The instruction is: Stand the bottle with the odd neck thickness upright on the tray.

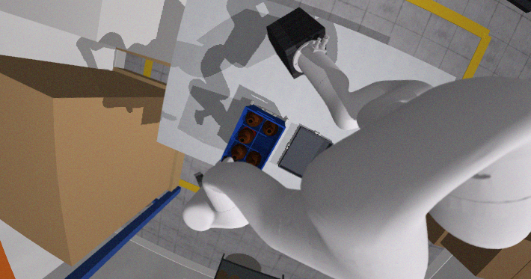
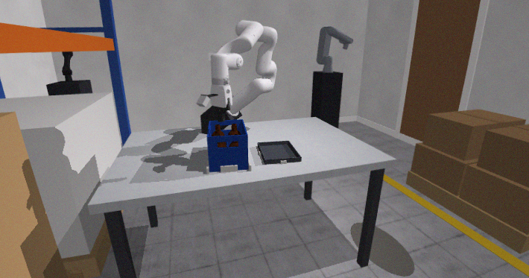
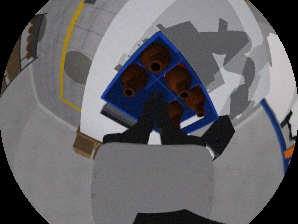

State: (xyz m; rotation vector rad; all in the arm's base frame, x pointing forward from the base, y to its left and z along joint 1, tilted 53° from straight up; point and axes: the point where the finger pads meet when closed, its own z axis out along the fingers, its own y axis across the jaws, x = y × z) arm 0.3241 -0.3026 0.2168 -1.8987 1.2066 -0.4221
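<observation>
The blue crate is 7 cm behind my hand, 3 cm to the left of it and 16 cm below it. Also, from my hand: dark tray 8 cm behind, 30 cm to the left, 23 cm below; glass bottle 16 cm behind, 1 cm to the right, 16 cm below.
</observation>
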